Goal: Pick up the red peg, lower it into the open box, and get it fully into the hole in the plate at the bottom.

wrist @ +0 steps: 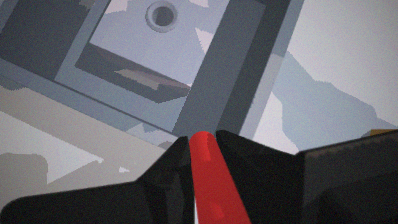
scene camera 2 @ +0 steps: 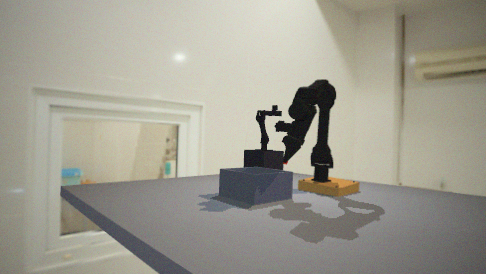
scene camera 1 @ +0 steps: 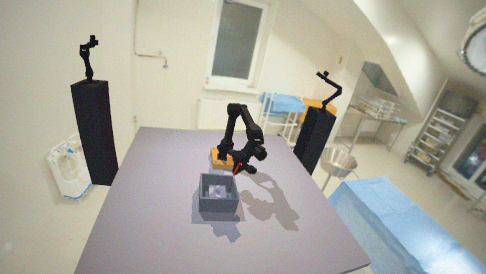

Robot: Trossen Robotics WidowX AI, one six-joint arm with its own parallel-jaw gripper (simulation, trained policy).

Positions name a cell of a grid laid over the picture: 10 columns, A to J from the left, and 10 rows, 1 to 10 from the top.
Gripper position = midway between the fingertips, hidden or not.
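You'd find my gripper (scene camera 2: F6) and a grey box (scene camera 2: F7) in the same view. The wrist view has my gripper (wrist: F7) too, along with the box (wrist: B3). And there's the grey box again (scene camera 1: E8).
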